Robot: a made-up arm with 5 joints.
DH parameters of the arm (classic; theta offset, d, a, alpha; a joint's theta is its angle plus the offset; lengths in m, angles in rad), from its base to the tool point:
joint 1: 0 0.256 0 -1.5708
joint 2: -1.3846 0 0.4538 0
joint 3: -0.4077 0 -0.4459 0
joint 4: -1.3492 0 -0.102 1.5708
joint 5: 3.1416 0.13 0 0
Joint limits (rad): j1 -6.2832..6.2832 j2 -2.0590..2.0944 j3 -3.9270..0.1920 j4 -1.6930..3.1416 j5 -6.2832..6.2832
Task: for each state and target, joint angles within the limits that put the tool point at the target. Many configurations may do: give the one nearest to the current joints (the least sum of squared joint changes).
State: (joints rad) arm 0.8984 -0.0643 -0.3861 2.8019 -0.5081
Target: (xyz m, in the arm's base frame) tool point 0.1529 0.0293 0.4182
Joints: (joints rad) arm 0.1893 -0.2054 -0.4043 2.9003 -0.5081
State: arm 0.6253 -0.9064 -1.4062 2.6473 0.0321
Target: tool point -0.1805 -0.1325 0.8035
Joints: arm 0.6332 -1.2287 -1.5608 2.7265 0.0321
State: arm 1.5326 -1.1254 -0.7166 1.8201 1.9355
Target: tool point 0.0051 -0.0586 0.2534
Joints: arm 1.6576 -1.0479 0.1258 2.4022 1.9355
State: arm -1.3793 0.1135 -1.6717 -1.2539 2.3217
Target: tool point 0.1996 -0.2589 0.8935
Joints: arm -0.9140 -0.2161 -1.2547 -1.6721 2.3217
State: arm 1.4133 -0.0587 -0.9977 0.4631 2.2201
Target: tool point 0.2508 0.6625 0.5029
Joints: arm 1.2089 0.0977 -1.1290 0.4287 2.2201
